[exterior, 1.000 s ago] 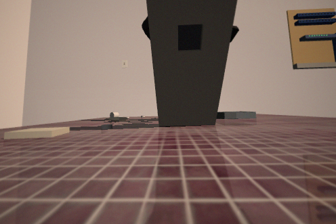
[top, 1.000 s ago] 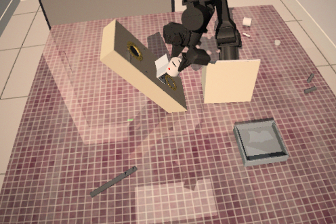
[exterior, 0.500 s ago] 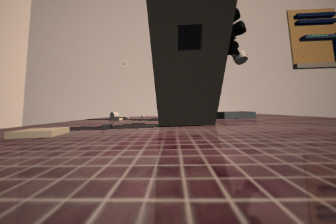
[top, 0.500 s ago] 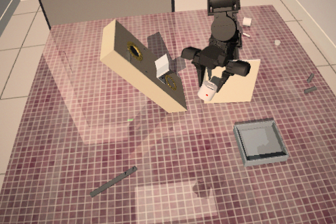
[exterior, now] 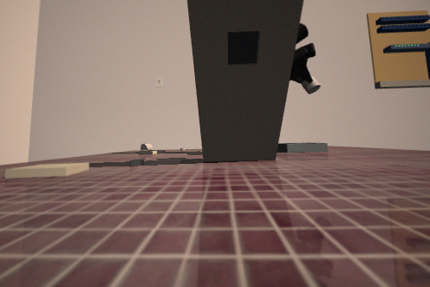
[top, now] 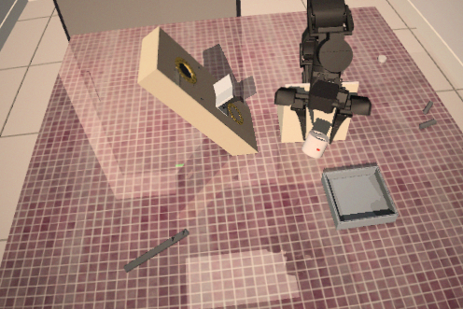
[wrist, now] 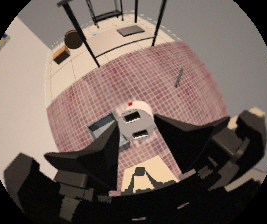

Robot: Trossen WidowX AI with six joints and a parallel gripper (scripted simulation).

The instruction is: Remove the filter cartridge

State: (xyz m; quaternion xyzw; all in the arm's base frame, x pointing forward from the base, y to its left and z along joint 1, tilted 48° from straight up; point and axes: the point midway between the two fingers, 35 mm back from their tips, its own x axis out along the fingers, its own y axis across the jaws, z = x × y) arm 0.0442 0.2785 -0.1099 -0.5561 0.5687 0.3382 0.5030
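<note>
My gripper tip is 23 cm above the grey tray, 13 cm past it and 1 cm to the left of it. Also, from my gripper tip: round filter cartridge (right at my gripper tip); then beige service panel (26 cm ahead, 25 cm to the right, 8 cm below).
</note>
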